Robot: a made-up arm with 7 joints. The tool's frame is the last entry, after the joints. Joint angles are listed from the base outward. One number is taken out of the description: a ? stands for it. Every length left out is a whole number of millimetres.
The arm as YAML. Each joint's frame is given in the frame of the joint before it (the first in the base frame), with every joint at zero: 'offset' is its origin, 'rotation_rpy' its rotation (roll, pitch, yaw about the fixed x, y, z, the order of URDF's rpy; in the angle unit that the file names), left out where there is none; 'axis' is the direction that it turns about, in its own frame. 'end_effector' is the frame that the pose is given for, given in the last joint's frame.
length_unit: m
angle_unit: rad
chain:
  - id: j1
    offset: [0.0, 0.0, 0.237]
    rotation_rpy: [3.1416, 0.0, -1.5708]
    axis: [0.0, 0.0, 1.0]
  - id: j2
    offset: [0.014, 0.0, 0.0]
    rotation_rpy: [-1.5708, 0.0, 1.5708]
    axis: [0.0, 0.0, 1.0]
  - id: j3
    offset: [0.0, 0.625, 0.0]
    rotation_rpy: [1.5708, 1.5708, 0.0]
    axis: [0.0, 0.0, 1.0]
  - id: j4
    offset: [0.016, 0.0, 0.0]
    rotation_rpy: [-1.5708, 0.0, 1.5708]
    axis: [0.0, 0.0, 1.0]
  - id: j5
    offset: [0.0, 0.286, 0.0]
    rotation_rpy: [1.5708, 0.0, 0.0]
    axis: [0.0, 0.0, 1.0]
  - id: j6
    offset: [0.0, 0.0, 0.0]
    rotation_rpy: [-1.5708, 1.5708, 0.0]
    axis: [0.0, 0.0, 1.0]
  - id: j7
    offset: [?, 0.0, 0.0]
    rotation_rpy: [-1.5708, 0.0, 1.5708]
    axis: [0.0, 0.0, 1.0]
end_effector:
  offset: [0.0, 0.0, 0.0]
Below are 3 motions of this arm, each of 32 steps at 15 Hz.
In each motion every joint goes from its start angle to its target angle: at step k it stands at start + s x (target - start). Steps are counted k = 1, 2, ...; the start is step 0. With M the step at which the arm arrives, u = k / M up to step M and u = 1 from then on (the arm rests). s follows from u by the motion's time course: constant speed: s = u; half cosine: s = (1 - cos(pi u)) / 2; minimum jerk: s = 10 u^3 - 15 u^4 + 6 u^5.
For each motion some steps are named. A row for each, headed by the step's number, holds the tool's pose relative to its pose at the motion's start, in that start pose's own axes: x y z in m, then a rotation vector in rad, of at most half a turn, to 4 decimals.
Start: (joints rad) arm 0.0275 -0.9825 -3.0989 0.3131 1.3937 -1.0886 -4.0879
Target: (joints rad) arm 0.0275 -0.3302 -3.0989 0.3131 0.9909 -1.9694 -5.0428
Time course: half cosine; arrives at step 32
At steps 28, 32:
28: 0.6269 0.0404 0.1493 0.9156 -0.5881 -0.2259
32: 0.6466 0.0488 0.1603 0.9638 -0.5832 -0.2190

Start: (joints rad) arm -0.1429 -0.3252 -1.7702 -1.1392 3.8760 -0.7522 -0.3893
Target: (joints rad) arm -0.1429 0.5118 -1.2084 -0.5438 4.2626 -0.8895 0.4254
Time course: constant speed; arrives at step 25
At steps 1, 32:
1: -0.0031 -0.0185 -0.0124 -0.0290 0.0039 0.0838
32: 0.0005 -0.6592 -0.1044 -0.8116 0.7326 1.9768

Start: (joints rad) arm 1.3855 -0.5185 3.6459 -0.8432 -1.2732 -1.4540 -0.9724
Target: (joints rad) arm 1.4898 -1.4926 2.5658 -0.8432 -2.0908 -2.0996 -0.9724
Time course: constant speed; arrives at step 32
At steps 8, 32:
8: -0.2433 -0.0247 0.1065 0.0399 0.4966 0.2418
32: -0.7272 -0.5442 0.4387 -0.5939 1.6908 1.2892

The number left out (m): 0.138
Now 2 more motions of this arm.
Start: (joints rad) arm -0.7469 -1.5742 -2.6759 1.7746 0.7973 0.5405 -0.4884
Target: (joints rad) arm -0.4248 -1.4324 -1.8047 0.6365 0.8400 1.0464 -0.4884
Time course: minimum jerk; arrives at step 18
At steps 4, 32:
4: -0.0133 0.0502 -0.0025 0.0727 0.0119 -0.0837
32: 0.1128 0.5805 0.1525 1.1087 -0.0215 -0.9074

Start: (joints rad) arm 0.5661 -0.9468 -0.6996 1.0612 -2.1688 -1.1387 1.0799
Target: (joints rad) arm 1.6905 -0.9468 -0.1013 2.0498 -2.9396 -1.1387 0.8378
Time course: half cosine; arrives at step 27
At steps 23, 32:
23: 0.1353 0.3756 -0.0628 1.0074 1.2598 -0.3131
32: 0.1396 0.3935 -0.0526 1.0152 1.3495 -0.3896

